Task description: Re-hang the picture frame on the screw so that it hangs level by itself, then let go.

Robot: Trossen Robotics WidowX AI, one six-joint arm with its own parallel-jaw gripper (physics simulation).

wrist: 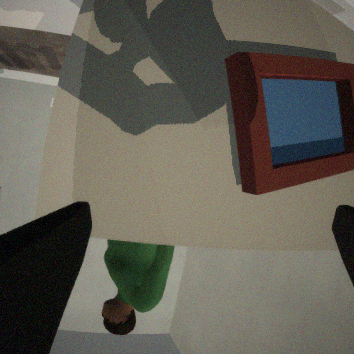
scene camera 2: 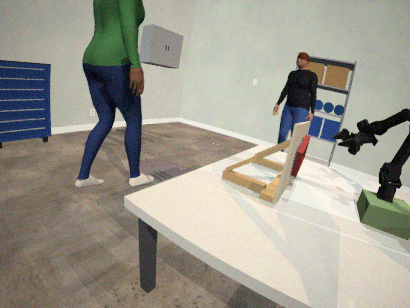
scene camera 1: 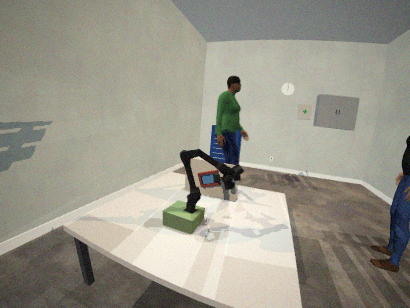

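Where they show: gripper, fingertip midpoint: (wrist: 218, 217) (scene camera 2: 334, 141); arm's base, origin of the base link: (scene camera 2: 384, 198) (scene camera 1: 190, 210).
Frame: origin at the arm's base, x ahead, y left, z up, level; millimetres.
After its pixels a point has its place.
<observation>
The picture frame (scene camera 1: 200, 181) @(y 155, x 401, z 41 mm) (scene camera 2: 300, 157) @(y 180, x 403, z 86 mm) (wrist: 262, 150) @(y 18, x 418, z 125 mm) has a red border and a blue picture. It is on the front face of the upright beige board (scene camera 1: 200, 165) @(y 181, x 428, z 174 mm) (scene camera 2: 286, 175) @(y 261, x 418, z 17 mm) (wrist: 150, 185) @(y -62, x 460, z 173 mm) and looks tilted against the board's top edge, its right side higher in scene camera 1. The screw does not show. My gripper (scene camera 1: 225, 182) @(y -101, x 308, z 165 mm) (scene camera 2: 340, 140) @(y -101, x 308, z 165 mm) (wrist: 218, 217) @(y -101, x 308, z 165 mm) is open and empty, in front of the board and apart from the frame. In the wrist view the frame is right of centre, past the fingertips, with its right edge cut off.
The board has wooden struts (scene camera 2: 245, 181) @(y 299, x 572, z -63 mm) behind it on the white table (scene camera 1: 250, 255) @(y -429, x -87, z -90 mm) (scene camera 2: 200, 215) @(y 606, x 542, z -90 mm). My arm stands on a green block (scene camera 1: 182, 218) @(y -14, x -108, z 1 mm) (scene camera 2: 382, 215) @(y 139, x 8, z -29 mm). A person in green (scene camera 1: 228, 112) (scene camera 2: 114, 45) (wrist: 140, 275) stands behind the table; another person in black (scene camera 2: 302, 85) stands farther off.
</observation>
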